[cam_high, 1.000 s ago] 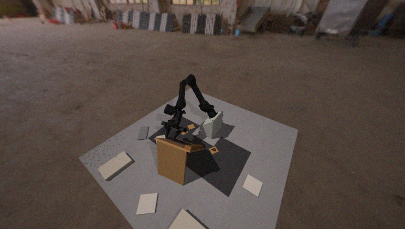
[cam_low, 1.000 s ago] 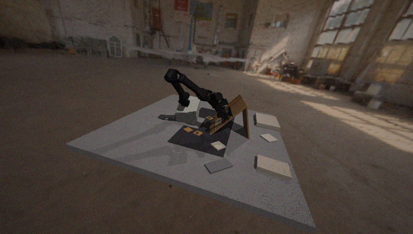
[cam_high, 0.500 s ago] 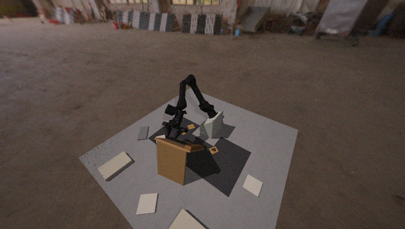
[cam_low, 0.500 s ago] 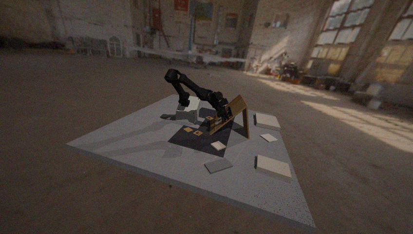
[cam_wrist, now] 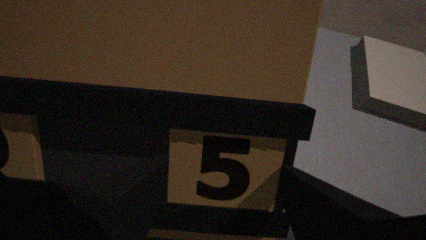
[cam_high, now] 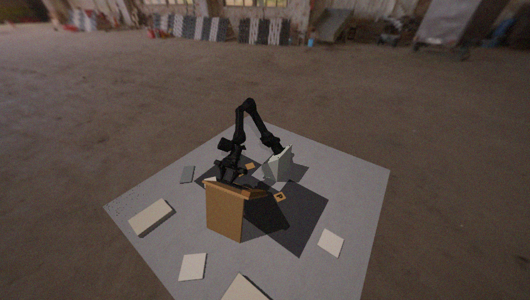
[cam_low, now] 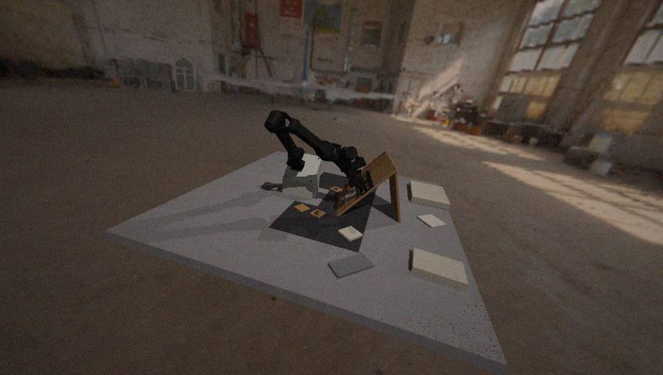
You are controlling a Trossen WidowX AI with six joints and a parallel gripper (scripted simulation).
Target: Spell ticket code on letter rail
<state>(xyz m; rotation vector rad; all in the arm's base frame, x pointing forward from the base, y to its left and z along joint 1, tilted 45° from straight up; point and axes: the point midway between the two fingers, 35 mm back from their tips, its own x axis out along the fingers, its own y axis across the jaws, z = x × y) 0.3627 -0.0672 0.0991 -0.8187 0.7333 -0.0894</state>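
The white ticket is 80 mm below my gripper tip, 70 mm to the left of it and 70 mm behind it. The rest, counted from my gripper tip: small white card (180 mm to the right, 150 mm below, 20 mm behind); then dark mat (180 mm behind, 160 mm below, 110 mm to the left); then letter tile (right at my gripper tip).
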